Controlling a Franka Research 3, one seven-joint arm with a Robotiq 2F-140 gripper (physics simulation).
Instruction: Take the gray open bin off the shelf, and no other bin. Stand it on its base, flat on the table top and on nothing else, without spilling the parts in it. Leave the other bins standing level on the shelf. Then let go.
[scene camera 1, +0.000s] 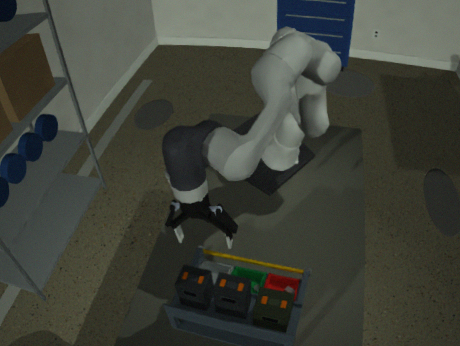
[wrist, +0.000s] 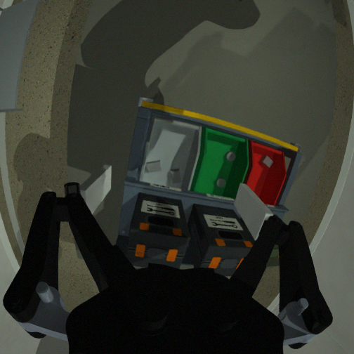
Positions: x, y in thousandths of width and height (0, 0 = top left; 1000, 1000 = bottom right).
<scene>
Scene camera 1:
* my gripper: 447, 701
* olive toolbox: 592, 897
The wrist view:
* my gripper: 496, 524
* red bin: 753, 518
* gray open bin: 496, 408
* green bin: 597, 462
</scene>
